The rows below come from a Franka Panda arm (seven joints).
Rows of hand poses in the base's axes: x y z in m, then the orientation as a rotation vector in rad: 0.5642, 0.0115, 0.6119, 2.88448, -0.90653, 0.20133; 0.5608, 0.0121, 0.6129, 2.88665, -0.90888, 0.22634; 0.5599, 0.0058, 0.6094, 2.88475, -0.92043, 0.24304; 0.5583, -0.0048, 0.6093, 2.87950, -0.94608, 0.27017; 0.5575, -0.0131, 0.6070, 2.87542, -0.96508, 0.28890; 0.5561, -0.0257, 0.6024, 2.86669, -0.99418, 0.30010; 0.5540, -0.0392, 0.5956, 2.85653, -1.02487, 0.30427; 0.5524, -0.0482, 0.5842, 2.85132, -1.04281, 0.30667; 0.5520, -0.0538, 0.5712, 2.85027, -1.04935, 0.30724; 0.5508, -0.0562, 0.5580, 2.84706, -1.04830, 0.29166
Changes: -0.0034, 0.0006, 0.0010, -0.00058, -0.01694, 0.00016; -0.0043, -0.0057, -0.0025, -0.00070, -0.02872, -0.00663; -0.0059, -0.0163, -0.0026, -0.00033, -0.04827, -0.02233; -0.0067, -0.0246, -0.0049, 0.00021, -0.06187, -0.03402; -0.0081, -0.0372, -0.0095, 0.00100, -0.07090, -0.05329; -0.0102, -0.0507, -0.0163, 0.00211, -0.07534, -0.07416; -0.0118, -0.0597, -0.0277, 0.00356, -0.07811, -0.08614; -0.0122, -0.0653, -0.0407, 0.00491, -0.07911, -0.09028; -0.0134, -0.0677, -0.0539, 0.00329, -0.06819, -0.09127
